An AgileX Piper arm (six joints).
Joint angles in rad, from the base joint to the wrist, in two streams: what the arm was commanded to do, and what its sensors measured. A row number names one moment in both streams.
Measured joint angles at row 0: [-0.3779 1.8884 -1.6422 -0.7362 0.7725 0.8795]
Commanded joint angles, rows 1 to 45: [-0.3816 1.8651 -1.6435 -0.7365 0.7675 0.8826]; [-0.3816 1.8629 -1.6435 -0.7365 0.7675 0.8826]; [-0.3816 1.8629 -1.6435 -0.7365 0.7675 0.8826]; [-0.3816 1.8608 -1.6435 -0.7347 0.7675 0.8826]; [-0.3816 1.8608 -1.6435 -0.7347 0.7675 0.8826]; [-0.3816 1.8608 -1.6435 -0.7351 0.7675 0.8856]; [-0.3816 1.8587 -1.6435 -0.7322 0.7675 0.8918]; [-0.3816 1.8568 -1.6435 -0.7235 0.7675 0.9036]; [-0.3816 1.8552 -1.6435 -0.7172 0.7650 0.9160]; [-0.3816 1.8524 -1.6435 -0.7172 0.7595 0.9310]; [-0.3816 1.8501 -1.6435 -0.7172 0.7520 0.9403]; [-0.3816 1.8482 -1.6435 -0.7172 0.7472 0.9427]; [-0.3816 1.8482 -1.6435 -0.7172 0.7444 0.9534]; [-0.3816 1.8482 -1.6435 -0.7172 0.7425 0.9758]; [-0.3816 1.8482 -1.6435 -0.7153 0.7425 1.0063]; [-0.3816 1.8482 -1.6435 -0.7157 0.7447 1.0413]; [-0.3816 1.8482 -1.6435 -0.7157 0.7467 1.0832]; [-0.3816 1.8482 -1.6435 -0.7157 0.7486 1.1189]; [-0.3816 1.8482 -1.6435 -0.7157 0.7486 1.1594]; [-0.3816 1.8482 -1.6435 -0.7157 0.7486 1.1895]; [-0.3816 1.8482 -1.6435 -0.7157 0.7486 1.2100]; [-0.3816 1.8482 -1.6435 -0.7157 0.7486 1.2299]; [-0.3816 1.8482 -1.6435 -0.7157 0.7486 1.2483]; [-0.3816 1.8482 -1.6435 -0.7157 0.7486 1.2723]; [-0.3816 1.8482 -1.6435 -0.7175 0.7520 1.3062]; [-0.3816 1.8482 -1.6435 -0.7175 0.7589 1.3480]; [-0.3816 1.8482 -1.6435 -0.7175 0.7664 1.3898]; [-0.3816 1.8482 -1.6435 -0.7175 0.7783 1.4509]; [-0.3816 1.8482 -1.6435 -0.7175 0.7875 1.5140]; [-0.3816 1.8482 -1.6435 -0.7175 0.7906 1.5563]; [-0.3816 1.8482 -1.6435 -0.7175 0.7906 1.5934]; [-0.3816 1.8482 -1.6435 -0.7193 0.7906 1.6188]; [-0.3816 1.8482 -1.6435 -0.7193 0.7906 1.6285]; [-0.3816 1.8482 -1.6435 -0.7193 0.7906 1.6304]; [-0.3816 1.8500 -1.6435 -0.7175 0.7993 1.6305]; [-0.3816 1.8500 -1.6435 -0.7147 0.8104 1.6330]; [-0.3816 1.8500 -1.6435 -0.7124 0.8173 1.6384]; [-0.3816 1.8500 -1.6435 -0.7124 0.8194 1.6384]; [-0.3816 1.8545 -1.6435 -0.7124 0.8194 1.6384]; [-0.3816 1.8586 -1.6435 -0.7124 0.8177 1.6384]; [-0.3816 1.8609 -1.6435 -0.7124 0.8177 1.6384]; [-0.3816 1.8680 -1.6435 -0.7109 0.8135 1.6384]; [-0.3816 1.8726 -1.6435 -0.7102 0.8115 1.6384]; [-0.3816 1.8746 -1.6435 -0.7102 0.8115 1.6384]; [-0.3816 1.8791 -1.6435 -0.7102 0.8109 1.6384]
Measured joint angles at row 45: [-0.3779 1.8647 -1.6422 -0.7071 0.8091 1.6364]
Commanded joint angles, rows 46 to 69: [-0.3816 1.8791 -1.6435 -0.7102 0.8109 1.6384]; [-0.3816 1.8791 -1.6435 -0.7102 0.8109 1.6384]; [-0.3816 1.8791 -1.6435 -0.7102 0.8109 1.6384]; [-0.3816 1.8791 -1.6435 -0.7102 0.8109 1.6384]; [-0.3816 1.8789 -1.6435 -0.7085 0.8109 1.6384]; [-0.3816 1.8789 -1.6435 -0.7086 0.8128 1.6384]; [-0.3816 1.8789 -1.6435 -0.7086 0.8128 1.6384]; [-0.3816 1.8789 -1.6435 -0.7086 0.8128 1.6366]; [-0.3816 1.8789 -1.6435 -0.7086 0.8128 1.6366]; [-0.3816 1.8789 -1.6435 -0.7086 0.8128 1.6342]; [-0.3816 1.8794 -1.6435 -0.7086 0.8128 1.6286]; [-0.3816 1.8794 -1.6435 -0.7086 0.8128 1.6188]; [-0.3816 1.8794 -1.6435 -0.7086 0.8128 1.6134]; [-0.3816 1.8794 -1.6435 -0.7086 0.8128 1.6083]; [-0.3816 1.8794 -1.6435 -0.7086 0.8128 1.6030]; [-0.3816 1.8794 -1.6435 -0.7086 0.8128 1.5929]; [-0.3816 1.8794 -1.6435 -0.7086 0.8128 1.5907]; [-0.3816 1.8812 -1.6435 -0.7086 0.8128 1.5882]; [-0.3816 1.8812 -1.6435 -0.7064 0.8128 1.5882]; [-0.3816 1.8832 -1.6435 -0.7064 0.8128 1.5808]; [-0.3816 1.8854 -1.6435 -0.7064 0.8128 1.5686]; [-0.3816 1.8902 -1.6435 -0.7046 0.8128 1.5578]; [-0.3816 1.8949 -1.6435 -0.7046 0.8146 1.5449]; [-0.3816 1.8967 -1.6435 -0.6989 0.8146 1.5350]
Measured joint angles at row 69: [-0.3779 1.8863 -1.6422 -0.7033 0.8107 1.5818]
